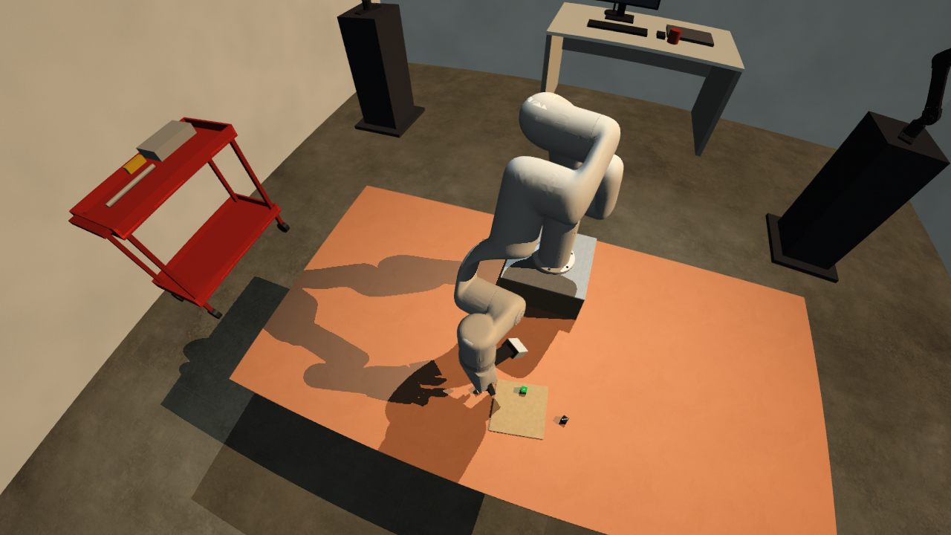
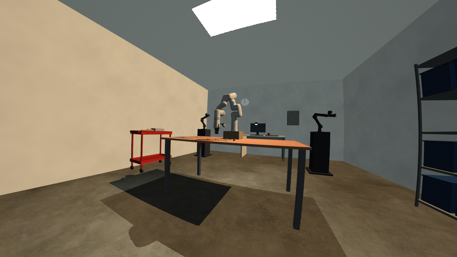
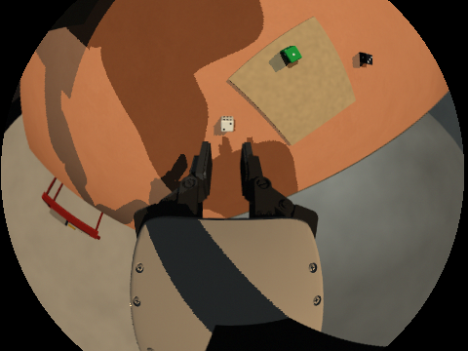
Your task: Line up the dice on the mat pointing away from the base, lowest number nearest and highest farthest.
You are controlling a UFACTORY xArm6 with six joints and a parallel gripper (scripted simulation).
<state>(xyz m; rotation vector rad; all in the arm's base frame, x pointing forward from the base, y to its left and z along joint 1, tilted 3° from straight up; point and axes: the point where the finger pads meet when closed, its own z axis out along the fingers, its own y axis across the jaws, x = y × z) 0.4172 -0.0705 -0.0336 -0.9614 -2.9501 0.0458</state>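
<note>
The white die lies 90 mm below my hand. The rest, counted from my hand: black die 240 mm to the left, 90 mm below; green die 40 mm behind, 110 mm to the left, 80 mm below; tan mat 10 mm ahead, 120 mm to the left, 90 mm below.
</note>
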